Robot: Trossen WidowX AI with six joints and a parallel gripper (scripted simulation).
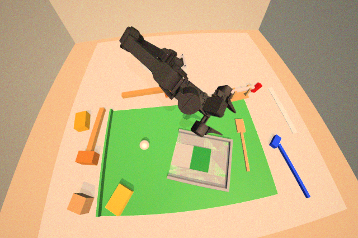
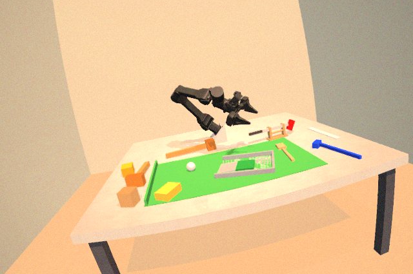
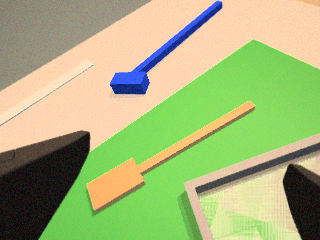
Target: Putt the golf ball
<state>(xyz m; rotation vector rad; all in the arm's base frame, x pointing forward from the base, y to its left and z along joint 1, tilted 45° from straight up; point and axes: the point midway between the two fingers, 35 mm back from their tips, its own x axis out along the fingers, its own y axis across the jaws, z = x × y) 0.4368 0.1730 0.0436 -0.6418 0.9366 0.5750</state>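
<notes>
Right now my gripper tip is 230 mm past the red putter, 170 mm to the right of it and 130 mm above it. Also, from my gripper tip: wooden rack: 230 mm behind, 190 mm to the left, 160 mm below; blue putter: 310 mm to the left, 180 mm below, 170 mm ahead; white golf ball: 330 mm to the right, 170 mm below, 20 mm behind.
</notes>
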